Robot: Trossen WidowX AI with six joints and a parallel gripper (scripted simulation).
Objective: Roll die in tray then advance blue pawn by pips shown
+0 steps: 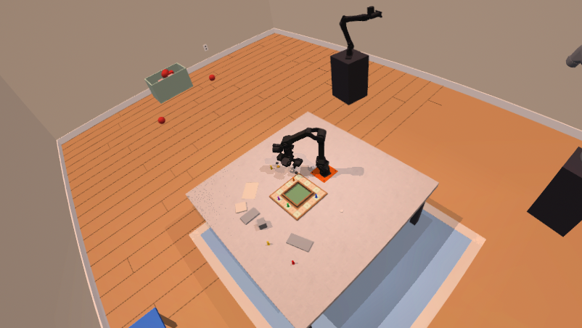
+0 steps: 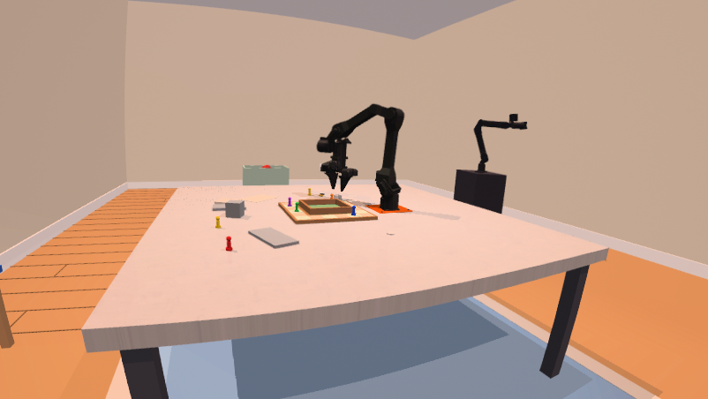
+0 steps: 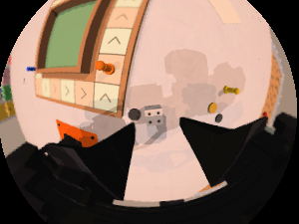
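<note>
The blue pawn lies 31 cm to the left of my gripper tip and 2 cm below it. From my gripper tip the other things lie so: orange pawn (9 cm to the left, 4 cm ahead, 2 cm below); purple pawn (21 cm ahead, 17 cm to the left, 2 cm below); green pawn (26 cm to the left, 19 cm ahead, 2 cm below).
</note>
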